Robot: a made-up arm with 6 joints.
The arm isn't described. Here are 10 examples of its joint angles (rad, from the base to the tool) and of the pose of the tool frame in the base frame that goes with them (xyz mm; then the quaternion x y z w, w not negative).
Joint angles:
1: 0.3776 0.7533 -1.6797 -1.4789 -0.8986 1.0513
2: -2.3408 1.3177 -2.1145 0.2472 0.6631 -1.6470
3: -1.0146 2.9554 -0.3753 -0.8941 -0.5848 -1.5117
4: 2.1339 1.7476 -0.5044 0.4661 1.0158 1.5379
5: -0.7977 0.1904 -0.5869 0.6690 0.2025 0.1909
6: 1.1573 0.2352 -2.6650 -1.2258 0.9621 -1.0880
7: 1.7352 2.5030 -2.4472 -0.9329 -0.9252 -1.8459
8: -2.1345 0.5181 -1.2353 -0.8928 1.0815 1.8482
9: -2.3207 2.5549 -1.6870 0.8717 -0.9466 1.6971
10: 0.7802 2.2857 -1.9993 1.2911 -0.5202 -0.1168
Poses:
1: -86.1 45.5 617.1 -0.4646 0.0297 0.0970 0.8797
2: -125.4 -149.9 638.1 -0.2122 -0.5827 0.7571 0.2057
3: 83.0 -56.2 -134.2 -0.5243 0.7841 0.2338 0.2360
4: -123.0 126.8 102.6 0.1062 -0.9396 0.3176 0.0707
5: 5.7 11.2 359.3 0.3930 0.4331 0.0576 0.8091
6: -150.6 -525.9 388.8 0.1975 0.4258 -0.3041 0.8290
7: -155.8 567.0 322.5 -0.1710 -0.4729 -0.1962 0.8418
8: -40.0 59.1 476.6 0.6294 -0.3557 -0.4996 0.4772
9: -421.5 -366.0 67.6 0.3518 -0.6296 -0.2437 0.6484
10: 439.0 370.7 271.4 0.2911 0.6587 0.4459 0.5316
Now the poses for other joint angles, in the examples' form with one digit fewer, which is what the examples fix.
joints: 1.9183 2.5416 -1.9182 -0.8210 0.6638 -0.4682
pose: -149 537 54 -0.935 0.087 -0.112 0.325
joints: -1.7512 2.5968 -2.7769 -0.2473 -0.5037 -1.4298
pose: -96 -589 371 0.034 -0.397 0.912 0.094
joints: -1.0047 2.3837 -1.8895 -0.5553 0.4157 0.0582
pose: 286 -487 135 0.287 0.870 -0.333 0.224
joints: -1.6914 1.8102 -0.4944 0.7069 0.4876 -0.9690
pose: 3 -220 72 0.627 0.763 0.099 0.119
